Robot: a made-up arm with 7 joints.
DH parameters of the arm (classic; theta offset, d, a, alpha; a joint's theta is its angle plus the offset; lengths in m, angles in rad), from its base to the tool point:
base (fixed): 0 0.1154 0.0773 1.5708
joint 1: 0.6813 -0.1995 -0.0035 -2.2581
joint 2: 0 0.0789 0.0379 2.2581
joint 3: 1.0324 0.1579 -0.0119 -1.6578
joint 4: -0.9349 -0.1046 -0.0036 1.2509
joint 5: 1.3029 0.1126 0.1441 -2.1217
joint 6: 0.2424 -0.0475 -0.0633 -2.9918
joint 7: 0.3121 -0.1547 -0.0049 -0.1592
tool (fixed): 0.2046 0.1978 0 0
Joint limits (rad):
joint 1: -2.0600..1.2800
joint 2: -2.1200..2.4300
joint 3: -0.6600..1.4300
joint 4: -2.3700..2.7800
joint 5: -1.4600..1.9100
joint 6: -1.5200..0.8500
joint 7: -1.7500..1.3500
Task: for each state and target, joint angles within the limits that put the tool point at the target. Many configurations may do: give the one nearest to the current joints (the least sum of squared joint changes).
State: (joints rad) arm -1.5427 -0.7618 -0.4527 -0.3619 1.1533 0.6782 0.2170
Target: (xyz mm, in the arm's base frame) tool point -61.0 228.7 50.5
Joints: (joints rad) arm -1.3218 -0.9196 -0.1470 -0.5180 1.3240 0.6972 0.2229
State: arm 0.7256 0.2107 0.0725 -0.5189 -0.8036 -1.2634 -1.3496
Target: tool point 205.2 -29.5 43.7
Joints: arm 0.3661 0.0186 -0.2126 -0.7284 -1.1230 -1.2870 -1.4073
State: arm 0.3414 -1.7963 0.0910 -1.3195 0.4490 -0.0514 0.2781
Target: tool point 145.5 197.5 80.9
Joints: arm 0.1974 -1.7111 0.0369 -1.4337 0.5899 -0.1438 0.2847
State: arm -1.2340 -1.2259 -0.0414 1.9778 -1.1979 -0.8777 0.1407
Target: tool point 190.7 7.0 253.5
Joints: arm -1.3011 -1.1177 -0.2112 2.2424 -1.0059 -0.9711 0.1681
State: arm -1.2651 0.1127 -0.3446 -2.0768 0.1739 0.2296 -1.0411
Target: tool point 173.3 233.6 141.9
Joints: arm -1.9400 0.3237 -0.4257 -2.3700 0.5990 -0.0400 -1.2104
